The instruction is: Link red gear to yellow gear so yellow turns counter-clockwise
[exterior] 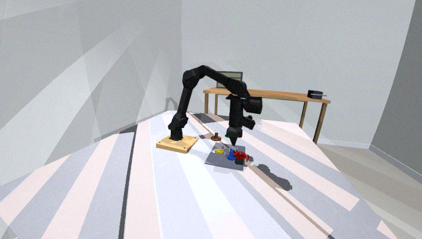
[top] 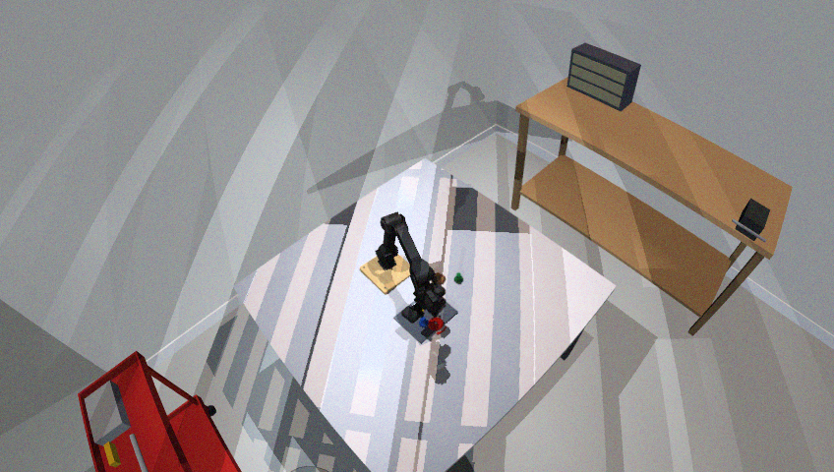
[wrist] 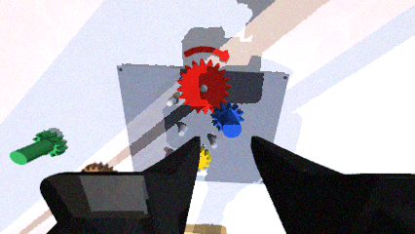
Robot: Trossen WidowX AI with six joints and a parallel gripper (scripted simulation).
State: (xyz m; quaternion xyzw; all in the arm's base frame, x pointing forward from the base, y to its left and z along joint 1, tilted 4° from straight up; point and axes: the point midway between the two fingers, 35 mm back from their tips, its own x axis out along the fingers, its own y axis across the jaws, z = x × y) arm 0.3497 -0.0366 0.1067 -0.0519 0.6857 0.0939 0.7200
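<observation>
Now: gripper tip 1 cm to the left of the blue gear and 6 cm above it. Also, from my gripper tip: red arrow: 7 cm ahead, 3 cm to the left, 7 cm below; yellow gear: 7 cm behind, 2 cm to the left, 7 cm below; red gear: 3 cm ahead, 3 cm to the left, 7 cm below.
</observation>
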